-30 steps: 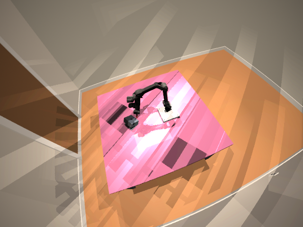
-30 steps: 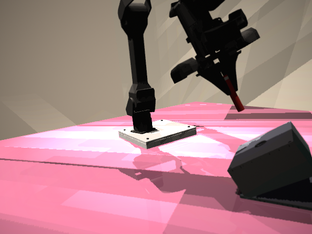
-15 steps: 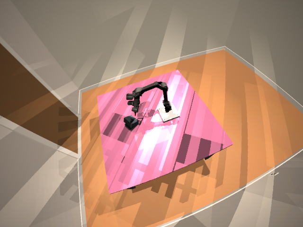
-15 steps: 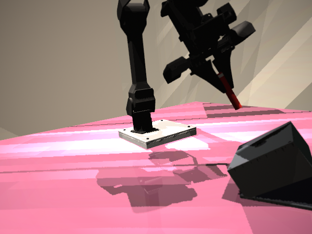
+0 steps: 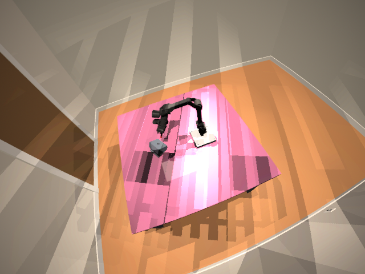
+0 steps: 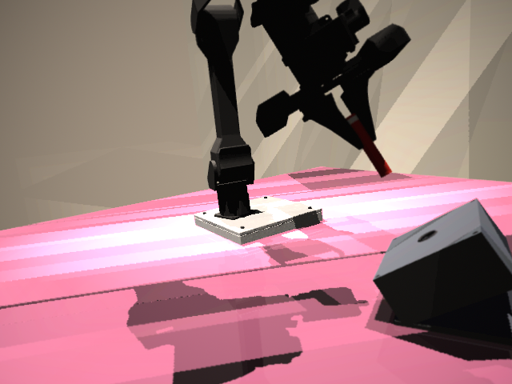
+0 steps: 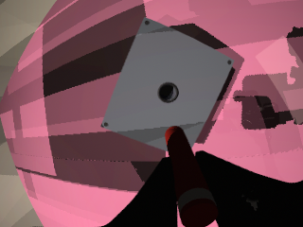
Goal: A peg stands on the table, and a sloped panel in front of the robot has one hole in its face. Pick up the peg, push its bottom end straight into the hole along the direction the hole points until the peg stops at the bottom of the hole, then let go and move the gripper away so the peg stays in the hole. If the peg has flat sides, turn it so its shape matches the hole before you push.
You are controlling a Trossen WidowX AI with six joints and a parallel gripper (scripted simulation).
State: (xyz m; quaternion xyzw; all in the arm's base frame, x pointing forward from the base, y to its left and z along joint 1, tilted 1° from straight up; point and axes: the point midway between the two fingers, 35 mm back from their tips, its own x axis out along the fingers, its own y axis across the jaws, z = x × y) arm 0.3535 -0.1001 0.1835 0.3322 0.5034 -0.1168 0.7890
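Now: gripper tip 80 mm short of the grey sloped panel, 10 mm to the right of it and 130 mm above it. Also, from my gripper tip: red peg (10 mm behind, 10 mm above).
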